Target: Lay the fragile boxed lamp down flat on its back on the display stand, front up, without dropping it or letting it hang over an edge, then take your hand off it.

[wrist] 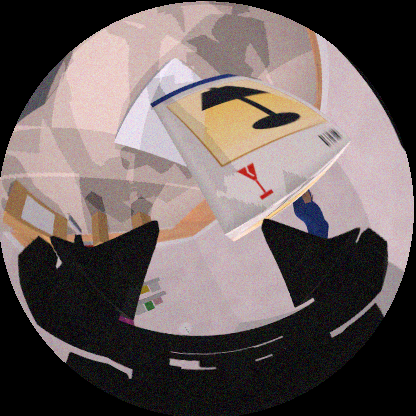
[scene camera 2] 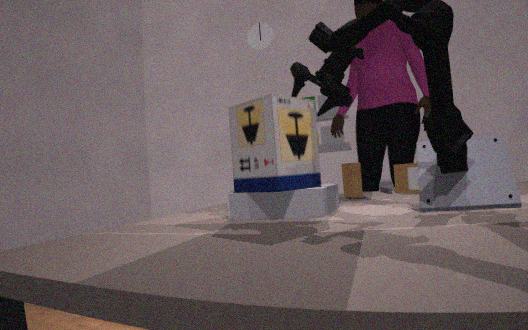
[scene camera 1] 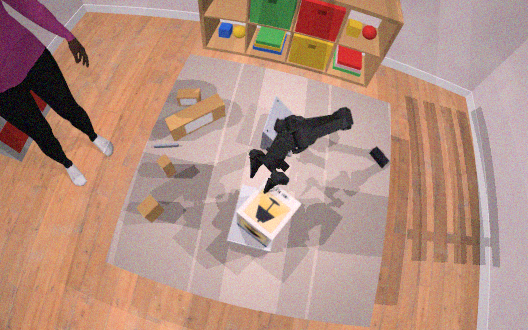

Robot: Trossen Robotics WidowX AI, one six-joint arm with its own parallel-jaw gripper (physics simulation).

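Seen in the pictures: gripper, fingertip midpoint: (wrist: pixel 211 225) (scene camera 1: pixel 257 185); arm's base, origin of the base link: (scene camera 2: pixel 452 162) (scene camera 1: pixel 279 126).
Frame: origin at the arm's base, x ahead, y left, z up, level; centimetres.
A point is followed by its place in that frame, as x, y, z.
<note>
The boxed lamp (scene camera 1: pixel 268 212) {46.5, 5.0, 19.8} (scene camera 2: pixel 275 145) {40.3, 15.4, 7.4} (wrist: pixel 250 145) {35.3, 4.4, 16.4} is a white carton with yellow lamp pictures and a blue band at its bottom. It stands upright on the pale display stand (scene camera 1: pixel 239 236) {54.5, -3.4, -3.6} (scene camera 2: pixel 280 206) {42.1, 10.5, -7.6} (wrist: pixel 142 130) {35.8, -4.4, -3.6}, turned at an angle to it. A strip of the stand shows beside it. A red broken-glass mark is on the side seen in the wrist view. My gripper (scene camera 1: pixel 259 183) {37.4, -1.5, 18.2} (scene camera 2: pixel 306 105) {37.4, -1.5, 18.2} (wrist: pixel 211 225) {37.4, -1.5, 18.2} is open and empty, close to the box's upper edge on the arm's side. Whether a fingertip touches the box cannot be told.
A pale panel with small holes (scene camera 1: pixel 276 116) {-3.5, -2.6, 2.8} (scene camera 2: pixel 487 172) {-7.5, 3.0, -2.9} stands by the arm. A long wooden block (scene camera 1: pixel 196 117) {6.7, -39.8, 0.2}, smaller wooden blocks (scene camera 1: pixel 150 208) (scene camera 2: pixel 352 180) and a thin grey rod (scene camera 1: pixel 166 146) {21.9, -52.1, -9.3} lie at the left in scene camera 1. A black block (scene camera 1: pixel 379 157) {-4.2, 56.1, -7.1} is at the right.
</note>
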